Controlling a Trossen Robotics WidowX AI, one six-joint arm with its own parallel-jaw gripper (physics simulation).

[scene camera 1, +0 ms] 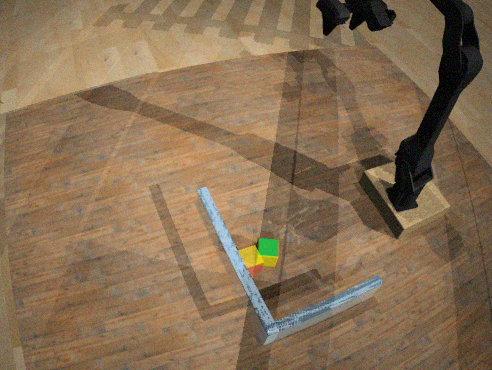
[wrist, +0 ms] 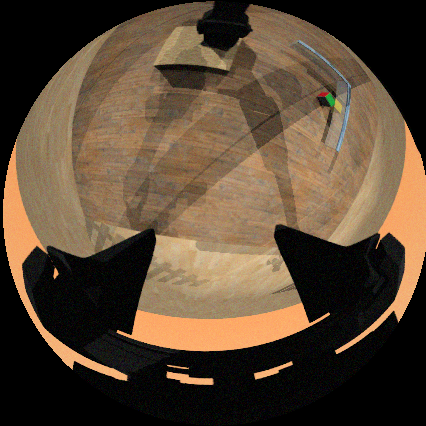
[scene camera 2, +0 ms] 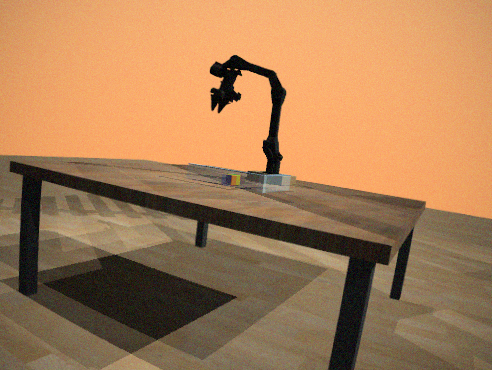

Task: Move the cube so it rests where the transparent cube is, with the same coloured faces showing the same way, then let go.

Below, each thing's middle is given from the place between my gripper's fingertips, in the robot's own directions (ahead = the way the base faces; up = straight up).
Labels:
I see the L-shaped rail (scene camera 1: 268,330) 340 mm to the left of my hand, 260 mm below it and 190 mm ahead of it.

